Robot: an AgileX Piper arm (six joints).
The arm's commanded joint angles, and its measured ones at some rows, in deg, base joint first. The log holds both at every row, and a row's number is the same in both.
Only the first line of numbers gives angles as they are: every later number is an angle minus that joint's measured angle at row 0.
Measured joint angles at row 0:
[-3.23, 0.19, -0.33, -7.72, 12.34, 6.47]
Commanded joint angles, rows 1 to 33:
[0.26, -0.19, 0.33, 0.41, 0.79, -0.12]
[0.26, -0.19, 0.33, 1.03, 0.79, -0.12]
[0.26, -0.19, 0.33, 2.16, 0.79, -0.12]
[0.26, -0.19, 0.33, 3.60, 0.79, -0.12]
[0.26, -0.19, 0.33, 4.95, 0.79, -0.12]
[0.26, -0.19, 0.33, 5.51, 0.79, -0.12]
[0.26, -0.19, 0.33, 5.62, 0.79, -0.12]
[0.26, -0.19, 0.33, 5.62, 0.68, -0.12]
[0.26, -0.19, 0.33, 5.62, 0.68, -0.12]
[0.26, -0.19, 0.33, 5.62, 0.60, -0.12]
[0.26, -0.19, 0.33, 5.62, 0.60, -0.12]
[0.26, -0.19, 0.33, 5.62, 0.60, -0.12]
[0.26, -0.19, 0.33, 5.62, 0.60, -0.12]
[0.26, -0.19, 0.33, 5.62, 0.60, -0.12]
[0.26, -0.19, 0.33, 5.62, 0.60, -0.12]
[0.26, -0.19, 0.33, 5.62, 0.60, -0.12]
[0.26, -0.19, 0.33, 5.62, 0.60, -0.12]
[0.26, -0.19, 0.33, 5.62, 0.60, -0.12]
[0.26, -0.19, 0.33, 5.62, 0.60, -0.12]
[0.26, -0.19, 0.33, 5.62, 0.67, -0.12]
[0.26, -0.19, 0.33, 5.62, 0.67, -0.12]
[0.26, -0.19, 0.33, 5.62, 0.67, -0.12]
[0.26, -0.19, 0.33, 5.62, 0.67, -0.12]
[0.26, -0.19, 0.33, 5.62, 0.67, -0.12]
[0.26, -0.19, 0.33, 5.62, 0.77, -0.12]
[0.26, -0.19, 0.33, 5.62, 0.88, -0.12]
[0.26, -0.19, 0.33, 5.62, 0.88, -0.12]
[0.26, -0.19, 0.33, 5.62, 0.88, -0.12]
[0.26, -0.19, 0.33, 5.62, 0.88, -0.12]
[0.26, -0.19, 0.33, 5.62, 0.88, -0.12]
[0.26, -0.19, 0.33, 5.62, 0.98, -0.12]
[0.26, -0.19, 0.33, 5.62, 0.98, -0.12]
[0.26, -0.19, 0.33, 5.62, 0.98, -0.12]
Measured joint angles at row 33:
[0.00, 0.00, 0.00, 5.72, 0.74, 0.00]
